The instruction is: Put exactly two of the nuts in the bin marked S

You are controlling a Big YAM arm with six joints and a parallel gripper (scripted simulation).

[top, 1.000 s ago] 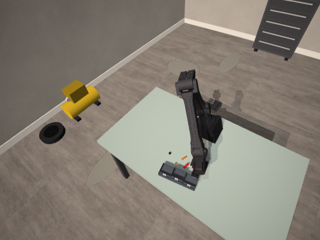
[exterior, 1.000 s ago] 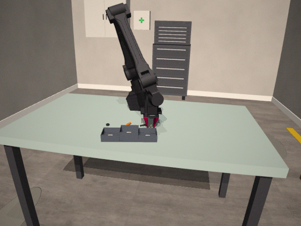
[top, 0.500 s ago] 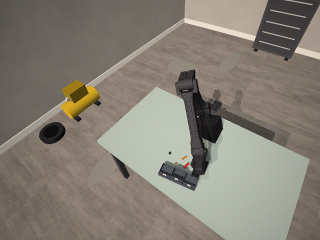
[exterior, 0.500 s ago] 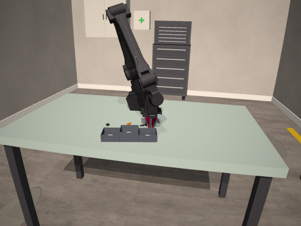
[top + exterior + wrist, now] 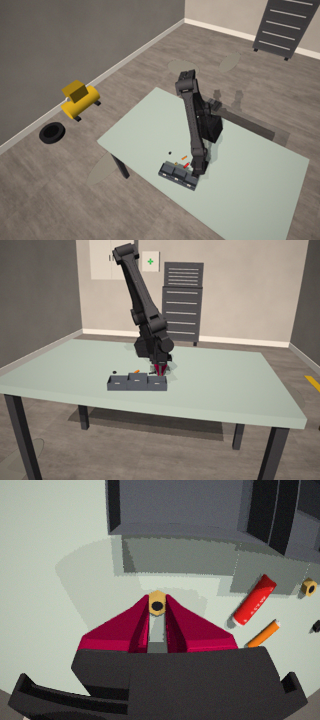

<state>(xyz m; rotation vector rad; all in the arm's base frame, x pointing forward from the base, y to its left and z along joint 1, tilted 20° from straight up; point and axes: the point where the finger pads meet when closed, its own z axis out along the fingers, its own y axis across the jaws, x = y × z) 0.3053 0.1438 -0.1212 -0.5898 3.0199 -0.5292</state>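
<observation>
My hand is 20 mm past the black bolt, 40 mm to the left of it and 10 mm above it. Also, from my hand: black nut: 40 mm ahead, 220 mm to the right, 10 mm below; red cylinder: 30 mm ahead, 80 mm to the right; orange piece: 120 mm to the right, 10 mm below.
</observation>
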